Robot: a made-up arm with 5 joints. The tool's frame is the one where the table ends. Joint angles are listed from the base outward.
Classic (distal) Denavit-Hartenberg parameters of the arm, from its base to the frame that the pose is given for. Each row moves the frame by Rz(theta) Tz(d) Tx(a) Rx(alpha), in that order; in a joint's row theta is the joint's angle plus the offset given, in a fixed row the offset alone. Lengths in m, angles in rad.
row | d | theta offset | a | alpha
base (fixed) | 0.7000 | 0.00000 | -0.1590 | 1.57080
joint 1 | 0.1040 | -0.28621 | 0.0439 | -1.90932
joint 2 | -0.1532 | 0.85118 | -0.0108 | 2.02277
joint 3 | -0.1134 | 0.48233 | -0.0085 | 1.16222
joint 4 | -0.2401 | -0.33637 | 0.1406 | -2.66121
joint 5 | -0.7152 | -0.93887 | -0.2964 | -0.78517
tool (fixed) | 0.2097 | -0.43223 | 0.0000 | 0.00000
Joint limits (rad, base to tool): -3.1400..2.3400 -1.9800..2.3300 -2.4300..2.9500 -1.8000..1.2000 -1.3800..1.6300
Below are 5 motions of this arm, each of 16 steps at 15 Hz.
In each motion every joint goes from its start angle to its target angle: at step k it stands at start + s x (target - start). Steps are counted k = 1, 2, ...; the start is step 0. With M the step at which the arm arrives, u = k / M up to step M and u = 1 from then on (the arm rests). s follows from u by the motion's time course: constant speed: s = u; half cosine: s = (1 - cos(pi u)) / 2; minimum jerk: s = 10 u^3 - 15 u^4 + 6 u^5.
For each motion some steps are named. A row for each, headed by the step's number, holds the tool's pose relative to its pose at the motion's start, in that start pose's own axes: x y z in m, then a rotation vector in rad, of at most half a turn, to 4 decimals.
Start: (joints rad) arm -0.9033 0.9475 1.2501 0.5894 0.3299
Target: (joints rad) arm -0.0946 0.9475 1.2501 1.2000 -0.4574
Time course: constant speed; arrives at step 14
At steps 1, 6, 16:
1: 0.0090 0.0130 0.0043 -0.0030 0.0143 -0.0392
6: 0.0611 0.0750 0.0404 0.0041 0.1037 -0.2252
16: 0.1577 0.1487 0.1461 0.0599 0.3202 -0.4642

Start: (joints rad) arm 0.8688 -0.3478 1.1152 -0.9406 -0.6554
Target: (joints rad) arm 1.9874 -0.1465 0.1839 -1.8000 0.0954
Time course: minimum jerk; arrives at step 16
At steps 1, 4, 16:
1: -0.0003 -0.0013 -0.0018 0.0007 -0.0034 0.0031
4: -0.0042 -0.0596 -0.0874 0.0310 -0.1620 0.1439
16: 0.7437 -0.3652 -0.4985 -0.2287 -1.5541 1.4142

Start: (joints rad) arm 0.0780 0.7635 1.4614 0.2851 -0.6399
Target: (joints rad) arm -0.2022 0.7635 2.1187 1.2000 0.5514
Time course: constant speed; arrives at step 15
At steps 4, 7, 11, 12, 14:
4: 0.0308 0.0309 0.1323 0.2798 0.0648 -0.0040
7: 0.0750 0.0435 0.2166 0.4921 0.0818 -0.0427
11: 0.1539 0.0492 0.3050 0.7632 0.0648 -0.1426
12: 0.1762 0.0490 0.3227 0.8268 0.0541 -0.1760
14: 0.2234 0.0471 0.3527 0.9474 0.0260 -0.2523

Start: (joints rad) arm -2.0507 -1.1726 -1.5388 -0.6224 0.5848
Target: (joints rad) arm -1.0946 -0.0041 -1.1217 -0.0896 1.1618
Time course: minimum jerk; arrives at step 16
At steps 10, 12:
10: 0.2616 -0.2307 -0.3913 -0.7409 -0.7582 -0.0254
12: 0.3401 -0.3380 -0.4090 -0.9434 -0.9031 -0.0267

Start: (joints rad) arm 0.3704 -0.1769 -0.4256 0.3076 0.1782
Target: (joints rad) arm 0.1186 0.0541 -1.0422 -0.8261 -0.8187
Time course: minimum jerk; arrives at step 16
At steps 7, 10, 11, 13, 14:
7: -0.1415 -0.2584 -0.0512 -0.4299 0.0641 0.3451
10: -0.1496 -0.5365 -0.0406 -0.7974 0.0196 0.6387
11: -0.1290 -0.6130 -0.0285 -0.8918 -0.0111 0.7199
13: -0.0844 -0.7126 -0.0065 -1.0129 -0.0660 0.8319
14: -0.0704 -0.7359 -0.0002 -1.0412 -0.0819 0.8599

